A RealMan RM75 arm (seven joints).
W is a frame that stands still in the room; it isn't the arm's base.
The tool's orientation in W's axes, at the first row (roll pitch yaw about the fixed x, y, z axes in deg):
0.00 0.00 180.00
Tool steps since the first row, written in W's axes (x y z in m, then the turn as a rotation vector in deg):
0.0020 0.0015 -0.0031 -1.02 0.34 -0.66
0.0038 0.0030 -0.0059 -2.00 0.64 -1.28
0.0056 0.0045 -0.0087 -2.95 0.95 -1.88
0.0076 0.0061 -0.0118 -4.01 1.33 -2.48
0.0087 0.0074 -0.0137 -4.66 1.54 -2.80
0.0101 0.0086 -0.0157 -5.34 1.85 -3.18
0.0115 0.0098 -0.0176 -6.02 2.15 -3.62
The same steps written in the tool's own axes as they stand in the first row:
-0.0020 -0.0015 -0.0031 1.02 -0.34 -0.66
-0.0038 -0.0030 -0.0059 2.00 -0.64 -1.28
-0.0056 -0.0045 -0.0087 2.95 -0.95 -1.88
-0.0076 -0.0061 -0.0118 4.01 -1.33 -2.48
-0.0087 -0.0074 -0.0137 4.66 -1.54 -2.80
-0.0101 -0.0086 -0.0157 5.34 -1.85 -3.18
-0.0115 -0.0098 -0.0176 6.02 -2.15 -3.62

